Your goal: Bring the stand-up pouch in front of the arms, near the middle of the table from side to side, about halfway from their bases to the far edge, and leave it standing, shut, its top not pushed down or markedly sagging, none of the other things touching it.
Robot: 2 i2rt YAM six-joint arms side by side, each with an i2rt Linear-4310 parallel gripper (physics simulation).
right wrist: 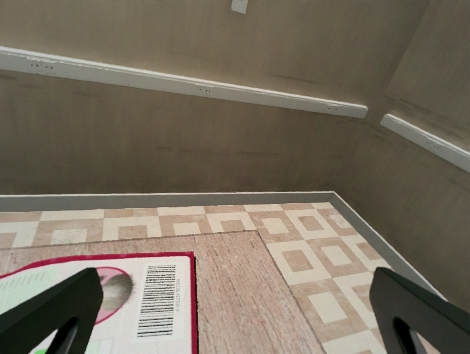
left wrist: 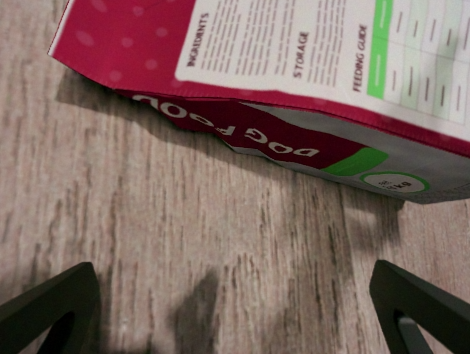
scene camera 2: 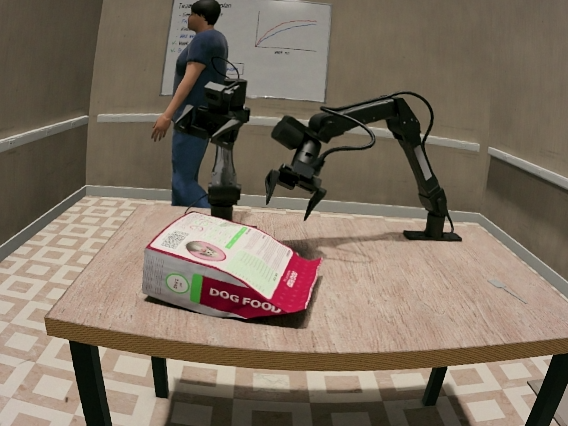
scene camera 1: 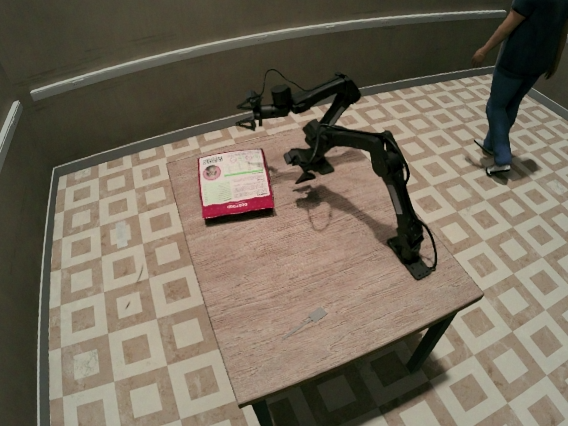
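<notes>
The stand-up pouch [scene camera 1: 235,182] [scene camera 2: 225,260] [left wrist: 280,65] [right wrist: 125,325], a white and crimson dog food bag, lies flat with its printed panel up. In scene camera 2 it is left of the middle near the front edge, its grey base end at the left and its narrow crimson end, pressed flat, at the right. My left gripper [scene camera 1: 294,170] [scene camera 2: 287,210] [left wrist: 234,274] is open and empty, pointing down above the table beside the pouch's crimson end, apart from it. My right gripper [scene camera 1: 240,116] [scene camera 2: 196,134] [right wrist: 235,280] is open and empty, raised high above and behind the pouch.
A small flat grey tool with a thin handle [scene camera 1: 317,314] [scene camera 2: 496,284] lies on the table [scene camera 1: 260,280] [scene camera 2: 380,300], at the right in scene camera 2, far from the pouch. A person [scene camera 1: 520,65] [scene camera 2: 197,75] is on the floor behind the arms' bases.
</notes>
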